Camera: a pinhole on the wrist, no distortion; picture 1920 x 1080 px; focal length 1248.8 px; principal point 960.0 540.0 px. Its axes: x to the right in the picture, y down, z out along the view. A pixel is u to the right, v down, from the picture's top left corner.
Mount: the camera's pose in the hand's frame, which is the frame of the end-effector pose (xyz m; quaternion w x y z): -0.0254 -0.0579 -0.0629 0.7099 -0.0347 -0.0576 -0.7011
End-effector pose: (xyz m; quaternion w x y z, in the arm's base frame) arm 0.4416 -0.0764 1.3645 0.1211 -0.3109 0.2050 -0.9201
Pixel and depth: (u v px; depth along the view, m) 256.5 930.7 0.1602
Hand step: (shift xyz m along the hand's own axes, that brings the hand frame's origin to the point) 0.0185 0.0531 0.0857
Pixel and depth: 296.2 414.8 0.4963
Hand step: -0.0943 0.2675 0.3929
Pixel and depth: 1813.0 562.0 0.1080
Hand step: -0.0263 -0.1170 0.0538
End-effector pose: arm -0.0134 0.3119 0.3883 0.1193 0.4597 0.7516 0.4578
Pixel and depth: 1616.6 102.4 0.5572
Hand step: -0.2360 -0.2787 0.5213
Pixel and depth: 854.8 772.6 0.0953
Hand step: -0.0109 -0.0373 0.0311
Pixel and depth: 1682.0 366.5 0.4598
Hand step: -0.1017 -0.2626 0.4254
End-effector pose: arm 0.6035 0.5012 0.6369 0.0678 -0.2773 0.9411 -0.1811
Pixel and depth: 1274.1 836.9 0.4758
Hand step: 0.0731 -0.1130 0.4278
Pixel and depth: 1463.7 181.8 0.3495
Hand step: -0.1357 -0.1537 0.2987
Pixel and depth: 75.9 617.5 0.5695
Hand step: -0.0131 0.4164 0.4500
